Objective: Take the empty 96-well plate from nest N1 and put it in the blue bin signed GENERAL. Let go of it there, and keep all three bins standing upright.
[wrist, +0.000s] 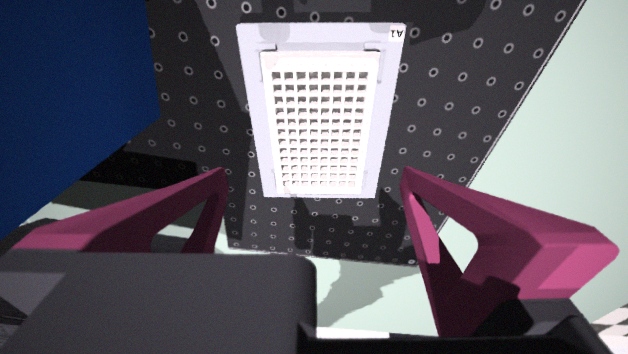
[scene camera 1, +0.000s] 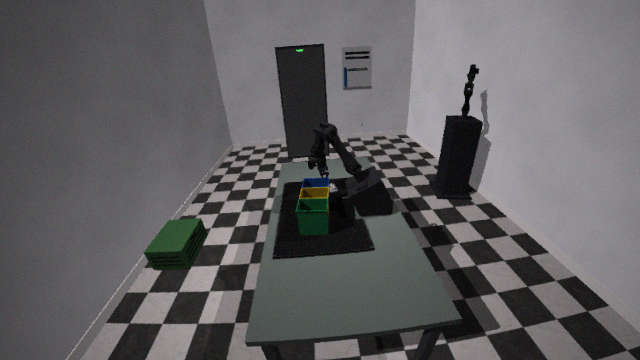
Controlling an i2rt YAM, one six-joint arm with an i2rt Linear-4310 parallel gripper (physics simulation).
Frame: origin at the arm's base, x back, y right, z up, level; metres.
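Seen in the pictures: gripper, fingertip midpoint: (wrist: 314,176); arm's base, origin of the base link: (scene camera 1: 362,180).
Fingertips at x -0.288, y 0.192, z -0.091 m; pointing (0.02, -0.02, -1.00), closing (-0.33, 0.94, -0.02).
Pixels of each thing's top centre, then the offset from my fingertips to it. Level surfaces: height alone.
- white 96-well plate, middle of its top: (wrist: 319,137) dy +0.008, dx +0.016, dz -0.079 m
- blue bin, middle of its top: (scene camera 1: 315,182) dy -0.202, dx -0.020, dz +0.074 m
- yellow bin, middle of its top: (scene camera 1: 314,192) dy -0.335, dx -0.008, dz +0.074 m
- green bin, middle of its top: (scene camera 1: 312,204) dy -0.467, dx +0.005, dz +0.074 m
- black perforated board, its level: dz -0.105 m
- green-grey table, its level: dz -0.119 m
The white 96-well plate (wrist: 320,130) sits in its pale nest (wrist: 253,115), centred between the fingers and ahead of them in the wrist view; the nest's corner is marked A1. In the scene view the plate (scene camera 1: 333,187) is a small white patch right of the blue bin. My gripper (wrist: 314,176) (scene camera 1: 325,175) is open and empty, above the board near the plate. The blue bin (scene camera 1: 316,182) (wrist: 75,95) stands upright, left of the plate in the wrist view. Its sign does not show. The yellow bin (scene camera 1: 314,193) and green bin (scene camera 1: 313,220) stand upright in a row with it.
The bins stand on a black perforated board (scene camera 1: 345,242) (wrist: 440,100) on the green-grey table (scene camera 1: 350,290). The arm's dark base block (scene camera 1: 372,197) stands right of the bins. A green crate (scene camera 1: 175,242) lies on the floor at left, and a second arm (scene camera 1: 467,92) stands on a black pedestal (scene camera 1: 457,155).
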